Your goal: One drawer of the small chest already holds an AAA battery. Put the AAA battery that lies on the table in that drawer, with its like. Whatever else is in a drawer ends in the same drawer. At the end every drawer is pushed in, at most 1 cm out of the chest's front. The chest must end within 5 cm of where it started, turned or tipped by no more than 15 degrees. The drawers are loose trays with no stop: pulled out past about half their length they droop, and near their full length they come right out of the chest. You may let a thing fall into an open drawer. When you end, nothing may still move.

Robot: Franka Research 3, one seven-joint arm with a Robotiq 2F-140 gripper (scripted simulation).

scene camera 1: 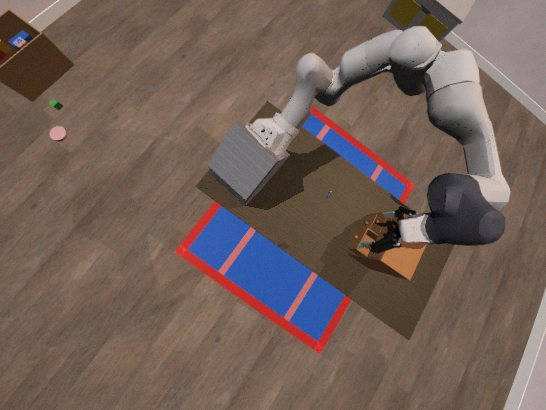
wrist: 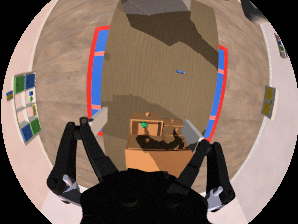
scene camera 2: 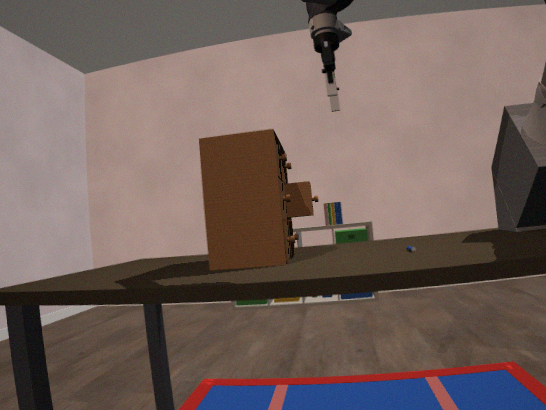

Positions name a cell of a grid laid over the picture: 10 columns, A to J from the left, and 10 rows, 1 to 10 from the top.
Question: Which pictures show the small brown chest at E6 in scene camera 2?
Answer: Scene camera 1, the wrist view and scene camera 2: all of them.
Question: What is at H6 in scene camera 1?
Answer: My gripper.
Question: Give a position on a small brown chest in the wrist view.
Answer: At F8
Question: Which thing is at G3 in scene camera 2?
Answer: My gripper.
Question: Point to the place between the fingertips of my gripper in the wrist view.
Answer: E6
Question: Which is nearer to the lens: the small brown chest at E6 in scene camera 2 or the drawer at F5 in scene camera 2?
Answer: The small brown chest.
